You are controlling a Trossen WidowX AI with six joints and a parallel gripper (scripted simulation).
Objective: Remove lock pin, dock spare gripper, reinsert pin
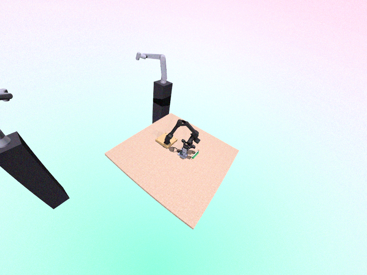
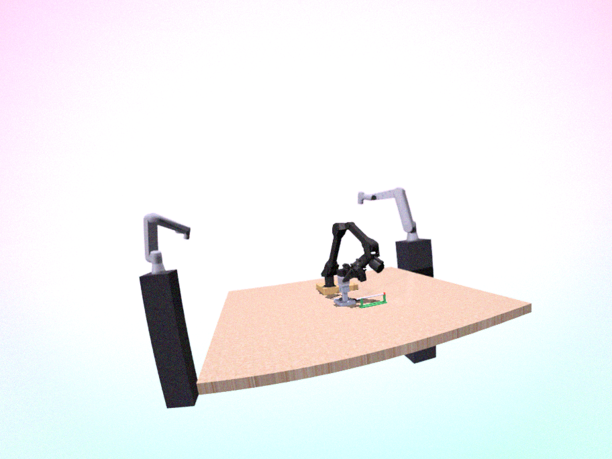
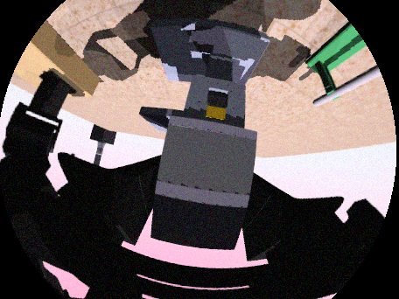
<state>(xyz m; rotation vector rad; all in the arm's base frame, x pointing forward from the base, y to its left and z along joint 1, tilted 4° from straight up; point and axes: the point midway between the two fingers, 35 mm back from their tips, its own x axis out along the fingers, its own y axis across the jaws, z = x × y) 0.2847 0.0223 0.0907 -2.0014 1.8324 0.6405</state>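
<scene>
Now: the spare gripper 20 mm to the left of my gripper tip. Also, from my gripper tip: green cradle 100 mm ahead, 130 mm to the left, 100 mm below; then mount 10 mm behind, 20 mm to the left, 70 mm below.
</scene>
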